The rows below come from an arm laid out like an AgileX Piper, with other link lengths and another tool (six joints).
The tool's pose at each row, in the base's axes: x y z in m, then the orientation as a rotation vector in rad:
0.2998, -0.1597, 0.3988, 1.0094, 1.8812, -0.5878
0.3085, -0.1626, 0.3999, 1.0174, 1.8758, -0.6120
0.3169, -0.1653, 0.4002, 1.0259, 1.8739, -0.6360
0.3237, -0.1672, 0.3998, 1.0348, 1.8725, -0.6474
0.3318, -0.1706, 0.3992, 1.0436, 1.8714, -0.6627
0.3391, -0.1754, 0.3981, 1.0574, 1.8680, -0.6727
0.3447, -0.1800, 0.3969, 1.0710, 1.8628, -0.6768
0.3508, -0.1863, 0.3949, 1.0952, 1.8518, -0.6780
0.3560, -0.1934, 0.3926, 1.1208, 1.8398, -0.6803
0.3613, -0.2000, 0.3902, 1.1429, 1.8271, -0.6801
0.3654, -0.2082, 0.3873, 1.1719, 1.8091, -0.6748
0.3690, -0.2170, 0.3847, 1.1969, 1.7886, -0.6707
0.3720, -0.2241, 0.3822, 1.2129, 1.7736, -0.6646
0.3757, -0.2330, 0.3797, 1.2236, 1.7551, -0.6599
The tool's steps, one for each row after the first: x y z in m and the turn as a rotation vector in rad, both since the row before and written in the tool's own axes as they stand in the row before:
-0.0045, 0.0056, 0.0058, 0.0204, -0.0053, -0.0030
-0.0036, 0.0056, 0.0058, 0.0207, -0.0020, -0.0044
-0.0022, 0.0048, 0.0047, 0.0122, 0.0009, 0.0007
-0.0030, 0.0052, 0.0064, 0.0149, 0.0005, -0.0011
-0.0029, 0.0039, 0.0073, 0.0136, 0.0020, 0.0047
-0.0023, 0.0026, 0.0065, 0.0093, 0.0016, 0.0079
-0.0024, 0.0024, 0.0083, 0.0124, 0.0026, 0.0173
-0.0022, 0.0013, 0.0087, 0.0139, 0.0025, 0.0179
-0.0020, 0.0018, 0.0084, 0.0104, 0.0009, 0.0175
-0.0019, 0.0002, 0.0094, 0.0103, 0.0015, 0.0256
-0.0024, -0.0004, 0.0096, 0.0091, -0.0024, 0.0245
-0.0016, -0.0001, 0.0079, 0.0035, -0.0020, 0.0181
-0.0025, -0.0001, 0.0096, 0.0014, -0.0075, 0.0169

